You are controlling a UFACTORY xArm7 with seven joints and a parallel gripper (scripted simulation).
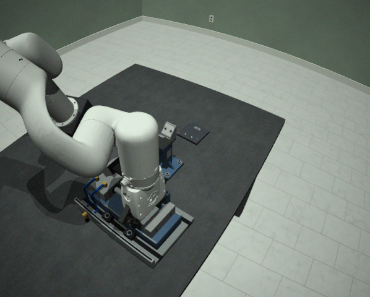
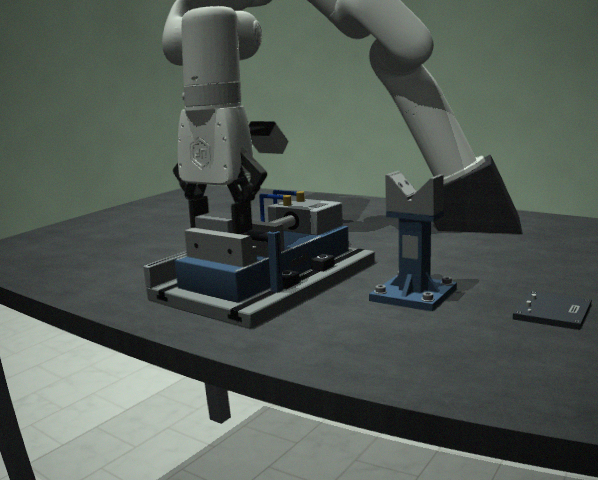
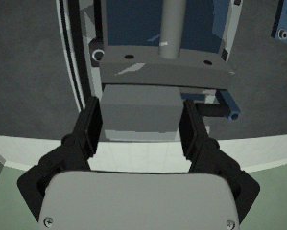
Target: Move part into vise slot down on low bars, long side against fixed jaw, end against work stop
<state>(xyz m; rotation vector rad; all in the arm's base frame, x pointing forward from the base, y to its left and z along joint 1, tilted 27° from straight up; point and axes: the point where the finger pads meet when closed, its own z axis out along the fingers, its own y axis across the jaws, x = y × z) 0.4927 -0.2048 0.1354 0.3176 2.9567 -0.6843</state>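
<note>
Now: hand 2 cm above the part. The rest, counted from my hand: work stop (1 cm ahead, 7 cm to the left, 2 cm below); moving jaw (3 cm behind, 3 cm to the left, 3 cm below); fixed jaw (3 cm ahead, 1 cm to the left, 3 cm below).
</note>
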